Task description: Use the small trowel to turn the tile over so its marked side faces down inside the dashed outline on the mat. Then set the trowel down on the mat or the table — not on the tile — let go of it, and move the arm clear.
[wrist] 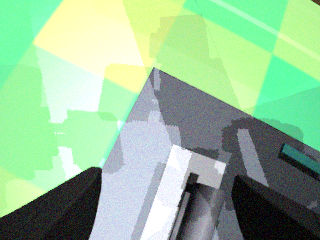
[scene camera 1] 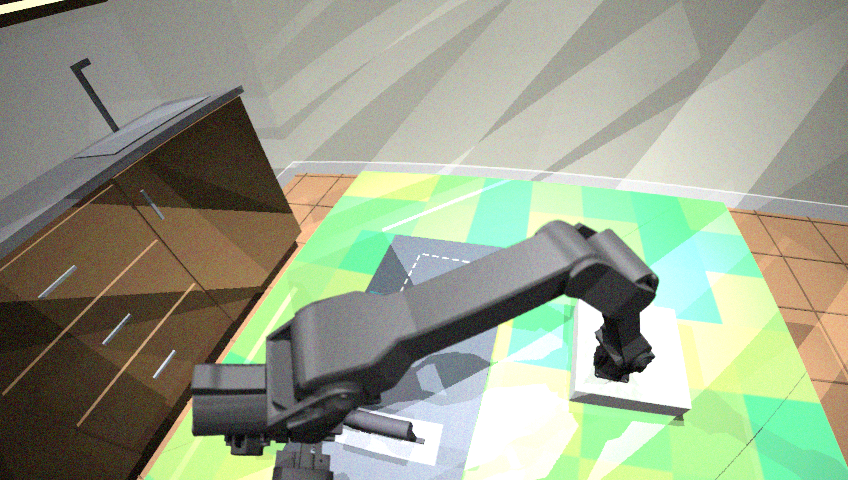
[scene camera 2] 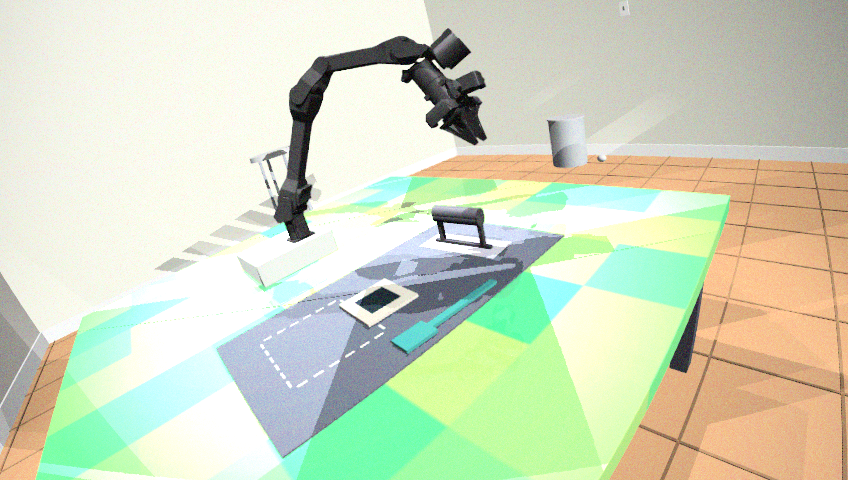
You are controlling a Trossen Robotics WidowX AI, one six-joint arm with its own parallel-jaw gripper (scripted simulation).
Path:
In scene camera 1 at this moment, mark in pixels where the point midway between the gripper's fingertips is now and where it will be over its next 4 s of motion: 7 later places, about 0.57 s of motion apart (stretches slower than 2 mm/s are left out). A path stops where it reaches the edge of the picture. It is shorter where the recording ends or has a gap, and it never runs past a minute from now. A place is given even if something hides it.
My gripper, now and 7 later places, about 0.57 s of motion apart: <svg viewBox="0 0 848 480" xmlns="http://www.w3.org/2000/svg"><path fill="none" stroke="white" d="M301 432L355 420L364 421L368 424L370 424L369 425L369 426L371 425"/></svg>

